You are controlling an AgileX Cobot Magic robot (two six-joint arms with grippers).
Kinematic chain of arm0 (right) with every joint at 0, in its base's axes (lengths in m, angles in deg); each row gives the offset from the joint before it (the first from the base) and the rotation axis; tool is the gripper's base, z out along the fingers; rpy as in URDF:
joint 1: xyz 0 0 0.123 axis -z
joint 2: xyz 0 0 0 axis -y
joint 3: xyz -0.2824 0 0.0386 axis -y
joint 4: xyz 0.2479 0 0.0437 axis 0.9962 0 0.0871
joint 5: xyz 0 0 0 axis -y
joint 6: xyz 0.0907 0 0.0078 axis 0.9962 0 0.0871
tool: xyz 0 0 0 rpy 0 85 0
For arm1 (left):
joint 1: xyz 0 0 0.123 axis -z
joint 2: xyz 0 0 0 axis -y
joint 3: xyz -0.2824 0 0.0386 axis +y
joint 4: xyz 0.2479 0 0.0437 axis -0.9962 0 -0.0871
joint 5: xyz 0 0 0 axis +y
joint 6: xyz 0.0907 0 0.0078 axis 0.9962 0 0.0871
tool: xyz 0 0 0 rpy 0 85 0
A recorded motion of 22 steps. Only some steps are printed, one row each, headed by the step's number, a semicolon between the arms.
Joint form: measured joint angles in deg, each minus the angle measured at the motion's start. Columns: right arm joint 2, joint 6, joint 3, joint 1, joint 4, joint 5; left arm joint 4, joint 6, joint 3, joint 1, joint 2, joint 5.
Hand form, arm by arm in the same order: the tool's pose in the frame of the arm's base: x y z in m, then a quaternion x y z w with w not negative. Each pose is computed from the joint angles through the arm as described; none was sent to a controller.
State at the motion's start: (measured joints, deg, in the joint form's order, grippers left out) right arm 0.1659 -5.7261 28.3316 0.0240 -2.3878 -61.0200; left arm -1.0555 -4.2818 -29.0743 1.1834 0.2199 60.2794
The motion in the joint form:
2: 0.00 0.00 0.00 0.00 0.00 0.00; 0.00 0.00 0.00 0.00 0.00 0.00
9: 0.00 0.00 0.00 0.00 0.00 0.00; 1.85 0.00 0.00 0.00 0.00 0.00
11: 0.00 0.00 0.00 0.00 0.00 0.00; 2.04 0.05 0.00 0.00 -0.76 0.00
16: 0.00 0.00 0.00 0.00 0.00 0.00; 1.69 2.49 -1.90 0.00 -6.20 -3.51
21: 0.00 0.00 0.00 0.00 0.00 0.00; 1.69 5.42 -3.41 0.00 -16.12 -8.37
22: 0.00 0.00 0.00 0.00 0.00 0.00; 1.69 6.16 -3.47 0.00 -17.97 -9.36
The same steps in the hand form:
2: -0.0049 -0.0033 0.2753 -0.04170 0.85381 -0.04680 0.51680; -0.0059 0.0016 0.2799 -0.02329 0.84762 -0.01607 0.52984
9: -0.0049 -0.0033 0.2753 -0.04170 0.85381 -0.04680 0.51680; -0.0060 -0.0010 0.2799 -0.02265 0.84766 -0.03219 0.52908
11: -0.0049 -0.0033 0.2753 -0.04170 0.85381 -0.04680 0.51680; -0.0039 -0.0013 0.2800 -0.02236 0.85115 -0.03335 0.52338
16: -0.0049 -0.0033 0.2753 -0.04170 0.85381 -0.04680 0.51680; 0.0106 -0.0011 0.2940 -0.00468 0.85159 -0.01914 0.52384
21: -0.0049 -0.0033 0.2753 -0.04170 0.85381 -0.04680 0.51680; 0.0426 -0.0017 0.3041 0.01678 0.86727 -0.00568 0.49753
22: -0.0049 -0.0033 0.2753 -0.04170 0.85381 -0.04680 0.51680; 0.0492 -0.0018 0.3042 0.02234 0.87059 -0.00248 0.49149

